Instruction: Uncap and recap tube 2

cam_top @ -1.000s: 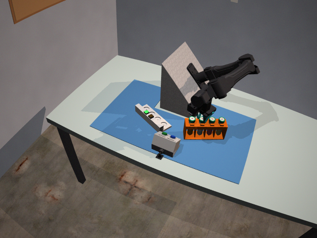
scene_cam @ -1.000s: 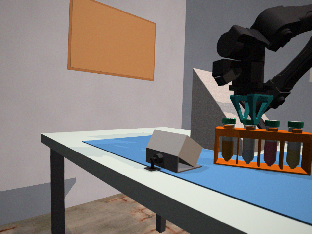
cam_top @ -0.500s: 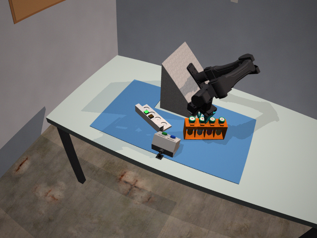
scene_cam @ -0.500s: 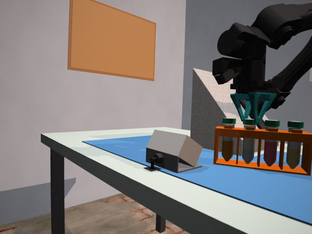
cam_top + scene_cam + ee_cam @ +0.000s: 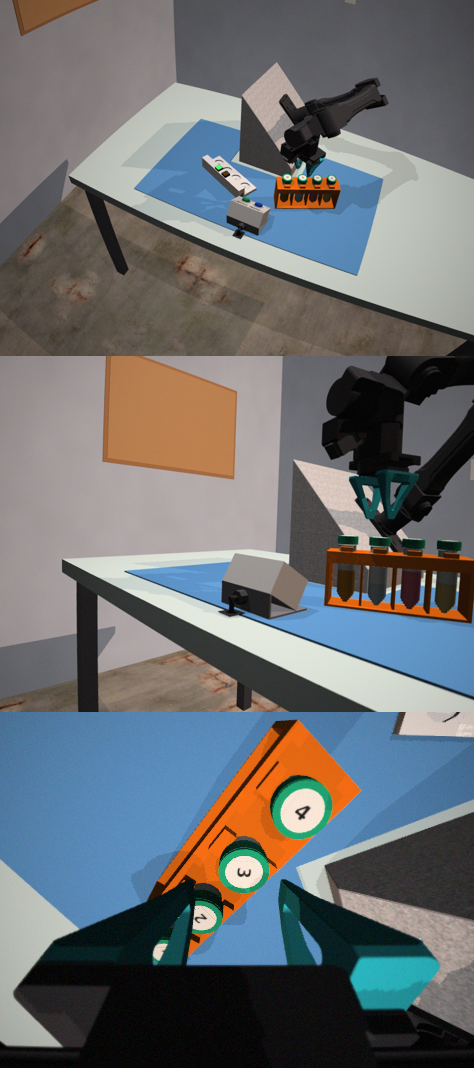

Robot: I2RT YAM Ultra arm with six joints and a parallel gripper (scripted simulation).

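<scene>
Right now the cap 3 is 5 cm below my hand and 1 cm behind it. Round my hand: cap 4 (5 cm to the right, 5 cm below, 1 cm ahead); then cap 2 (5 cm to the left, 5 cm below, 3 cm behind); then cap 1 (9 cm to the left, 5 cm below, 5 cm behind).
</scene>
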